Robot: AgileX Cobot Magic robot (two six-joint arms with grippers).
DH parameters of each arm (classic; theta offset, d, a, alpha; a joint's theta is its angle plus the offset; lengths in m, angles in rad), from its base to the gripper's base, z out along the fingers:
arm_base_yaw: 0 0.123 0 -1.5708
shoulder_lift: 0.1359 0 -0.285 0
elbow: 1.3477 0 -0.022 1.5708
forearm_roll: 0 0.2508 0 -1.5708
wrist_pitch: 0 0 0.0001 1.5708
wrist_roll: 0 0.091 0 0
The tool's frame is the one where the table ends.
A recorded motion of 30 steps. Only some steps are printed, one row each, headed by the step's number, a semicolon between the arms.
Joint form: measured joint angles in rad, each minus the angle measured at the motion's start. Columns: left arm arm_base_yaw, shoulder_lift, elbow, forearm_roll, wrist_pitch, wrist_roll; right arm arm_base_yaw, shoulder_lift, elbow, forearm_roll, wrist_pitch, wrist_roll.
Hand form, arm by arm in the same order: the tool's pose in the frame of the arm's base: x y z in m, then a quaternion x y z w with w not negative. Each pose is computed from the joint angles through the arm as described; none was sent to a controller.
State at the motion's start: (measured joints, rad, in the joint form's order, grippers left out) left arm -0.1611 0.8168 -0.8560 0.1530 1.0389 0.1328; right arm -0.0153 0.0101 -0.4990 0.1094 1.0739 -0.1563
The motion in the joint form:
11: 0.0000 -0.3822 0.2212 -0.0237 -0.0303 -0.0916; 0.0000 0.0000 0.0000 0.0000 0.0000 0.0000
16: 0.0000 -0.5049 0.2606 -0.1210 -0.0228 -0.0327; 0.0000 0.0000 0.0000 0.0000 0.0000 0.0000
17: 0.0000 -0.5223 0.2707 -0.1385 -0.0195 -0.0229; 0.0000 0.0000 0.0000 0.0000 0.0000 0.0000
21: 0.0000 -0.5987 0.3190 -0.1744 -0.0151 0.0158; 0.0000 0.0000 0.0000 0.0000 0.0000 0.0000
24: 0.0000 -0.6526 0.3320 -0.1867 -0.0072 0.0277; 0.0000 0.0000 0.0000 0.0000 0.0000 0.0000
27: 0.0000 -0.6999 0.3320 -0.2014 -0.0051 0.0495; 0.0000 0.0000 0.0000 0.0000 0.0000 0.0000
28: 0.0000 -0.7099 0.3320 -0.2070 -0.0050 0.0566; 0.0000 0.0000 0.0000 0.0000 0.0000 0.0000
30: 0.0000 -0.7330 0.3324 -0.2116 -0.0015 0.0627; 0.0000 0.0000 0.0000 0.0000 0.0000 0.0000
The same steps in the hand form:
11: 0.0633 -0.0002 0.3096 0.10061 0.90368 0.03924 0.41437; -0.0039 0.0088 0.2764 -0.06261 0.85593 0.01069 0.51317
16: 0.0414 -0.0042 0.3030 0.11798 0.88693 0.00231 0.44658; -0.0039 0.0088 0.2764 -0.06261 0.85593 0.01069 0.51317
17: 0.0385 -0.0051 0.3004 0.12138 0.88566 -0.00425 0.44818; -0.0039 0.0088 0.2764 -0.06261 0.85593 0.01069 0.51317
21: 0.0279 -0.0062 0.2883 0.13630 0.87802 -0.01354 0.45861; -0.0039 0.0088 0.2764 -0.06261 0.85593 0.01069 0.51317
24: 0.0195 -0.0058 0.2852 0.14025 0.86953 -0.01698 0.47324; -0.0039 0.0088 0.2764 -0.06261 0.85593 0.01069 0.51317
27: 0.0116 -0.0057 0.2859 0.14809 0.85702 -0.01897 0.49318; -0.0039 0.0088 0.2764 -0.06261 0.85593 0.01069 0.51317
28: 0.0099 -0.0059 0.2860 0.15077 0.85400 -0.01996 0.49755; -0.0039 0.0088 0.2764 -0.06261 0.85593 0.01069 0.51317
30: 0.0060 -0.0056 0.2858 0.15285 0.84868 -0.02060 0.50591; -0.0039 0.0088 0.2764 -0.06261 0.85593 0.01069 0.51317

